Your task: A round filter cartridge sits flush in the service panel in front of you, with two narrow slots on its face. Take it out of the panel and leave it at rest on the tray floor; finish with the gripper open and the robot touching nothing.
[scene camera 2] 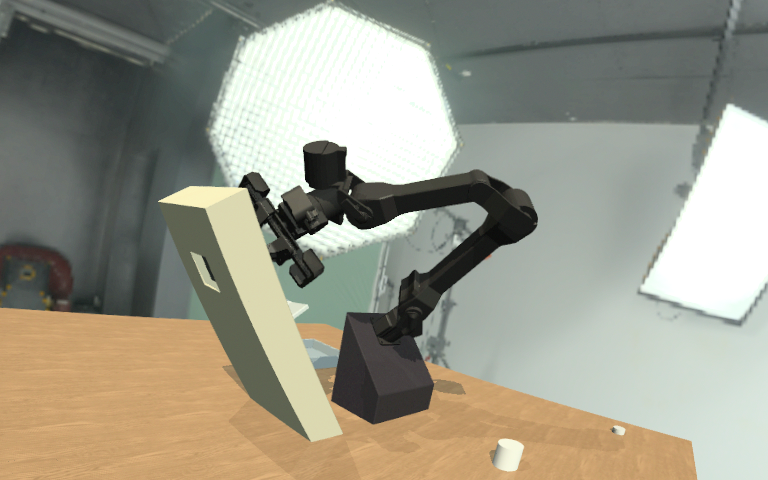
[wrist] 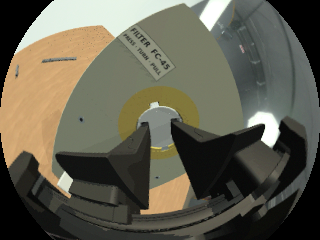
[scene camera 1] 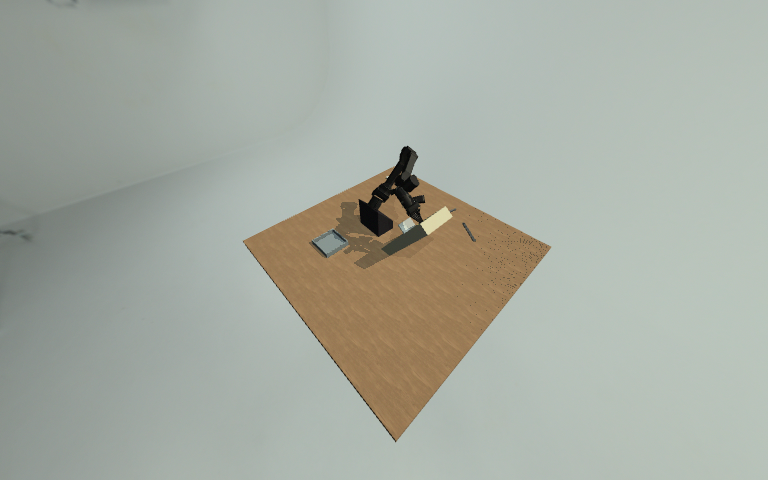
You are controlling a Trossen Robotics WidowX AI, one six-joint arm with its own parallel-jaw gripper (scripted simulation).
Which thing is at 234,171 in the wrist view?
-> The gripper.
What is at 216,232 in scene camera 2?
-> A cream service panel.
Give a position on a round grey filter cartridge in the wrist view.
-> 159,117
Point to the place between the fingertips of the gripper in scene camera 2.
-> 233,254
